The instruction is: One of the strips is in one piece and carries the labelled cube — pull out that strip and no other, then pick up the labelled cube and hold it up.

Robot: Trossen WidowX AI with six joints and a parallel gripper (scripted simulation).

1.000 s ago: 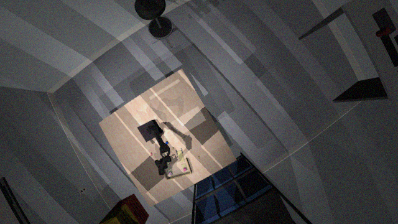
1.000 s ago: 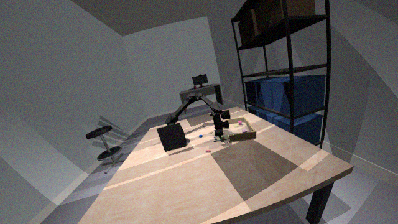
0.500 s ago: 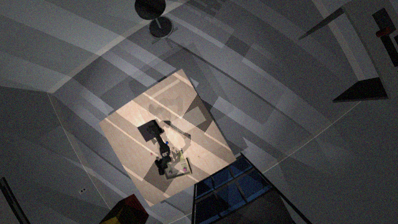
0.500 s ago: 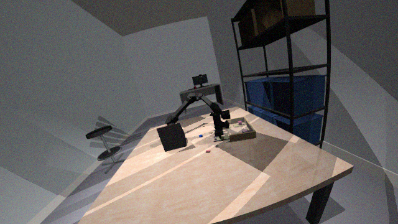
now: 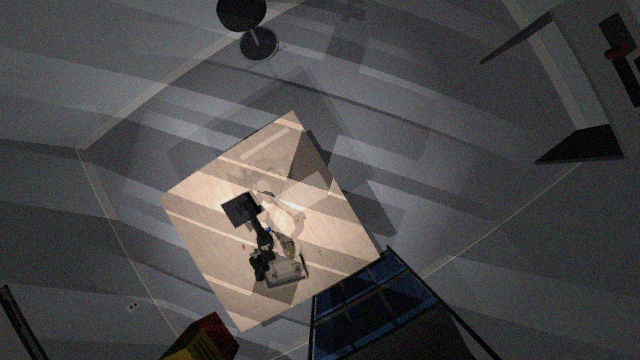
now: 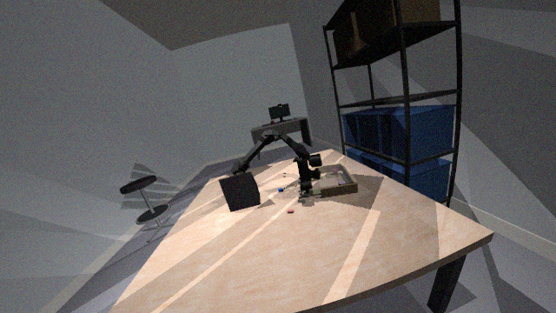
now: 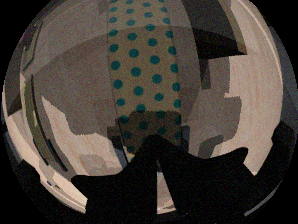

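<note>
Now: gripper tip 14 cm to the right of the blue piece and 13 cm past it. Round my gripper tip: pink piece: 14 cm behind, 11 cm to the right; then pale strip: 16 cm to the left, 11 cm ahead.
</note>
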